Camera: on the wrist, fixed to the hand. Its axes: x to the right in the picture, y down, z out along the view.
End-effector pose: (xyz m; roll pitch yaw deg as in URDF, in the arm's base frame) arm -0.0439 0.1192 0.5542 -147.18 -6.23 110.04
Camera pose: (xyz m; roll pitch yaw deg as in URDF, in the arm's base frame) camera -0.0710 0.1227 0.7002 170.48 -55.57 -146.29
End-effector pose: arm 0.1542 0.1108 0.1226 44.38 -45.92 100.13
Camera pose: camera 0.1273 0.2323 0.0416 74.74 42.56 69.89
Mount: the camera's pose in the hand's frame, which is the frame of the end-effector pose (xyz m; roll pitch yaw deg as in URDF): 0.0283 -0.0983 -0.1077 4.18 23.80 -92.71
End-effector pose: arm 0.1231 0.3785 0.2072 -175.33 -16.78 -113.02
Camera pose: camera 0.2076 0.3493 0.3258 165.16 -26.35 -11.50
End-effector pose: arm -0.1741 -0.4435 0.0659 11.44 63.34 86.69
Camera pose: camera -0.1050 -0.5467 -0.0155 -62.67 12.72 -36.56
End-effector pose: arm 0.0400 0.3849 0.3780 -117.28 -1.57 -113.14
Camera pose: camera -0.0162 0.3822 0.5155 135.78 -84.68 26.38
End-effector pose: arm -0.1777 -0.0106 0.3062 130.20 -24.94 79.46
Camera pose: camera -0.3158 0.0436 0.3131 158.91 24.52 160.27
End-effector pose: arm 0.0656 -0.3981 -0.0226 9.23 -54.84 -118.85
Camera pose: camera -0.0603 -0.4613 -0.0698 64.27 20.44 177.82
